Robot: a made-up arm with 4 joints.
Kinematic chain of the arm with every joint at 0, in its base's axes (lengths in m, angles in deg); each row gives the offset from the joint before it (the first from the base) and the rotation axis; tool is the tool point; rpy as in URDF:
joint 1: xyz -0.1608 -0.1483 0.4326 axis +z
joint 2: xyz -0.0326 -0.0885 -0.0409 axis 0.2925 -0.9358 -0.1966
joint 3: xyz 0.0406 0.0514 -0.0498 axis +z
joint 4: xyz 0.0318 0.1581 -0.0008 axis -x
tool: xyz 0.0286 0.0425 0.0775 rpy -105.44 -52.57 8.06
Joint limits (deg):
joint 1: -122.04..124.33
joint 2: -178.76..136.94
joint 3: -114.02..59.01
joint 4: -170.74..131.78
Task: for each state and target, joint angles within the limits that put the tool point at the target. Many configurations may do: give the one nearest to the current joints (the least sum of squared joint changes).
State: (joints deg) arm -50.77 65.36 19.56 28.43
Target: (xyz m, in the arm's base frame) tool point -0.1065 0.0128 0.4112
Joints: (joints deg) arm -50.38 69.61 54.05 4.48
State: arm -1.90 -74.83 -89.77 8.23
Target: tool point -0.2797 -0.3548 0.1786
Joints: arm -7.72 -122.83 -108.67 31.88
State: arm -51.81 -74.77 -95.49 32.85
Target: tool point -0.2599 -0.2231 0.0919
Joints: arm -20.07 -87.05 -79.39 70.24
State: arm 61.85 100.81 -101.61 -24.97
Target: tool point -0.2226 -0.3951 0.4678
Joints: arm 17.44 126.39 -100.66 -36.85
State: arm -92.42 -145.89 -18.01 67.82
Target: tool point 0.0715 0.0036 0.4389
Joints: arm -120.66 -139.62 17.61 50.29
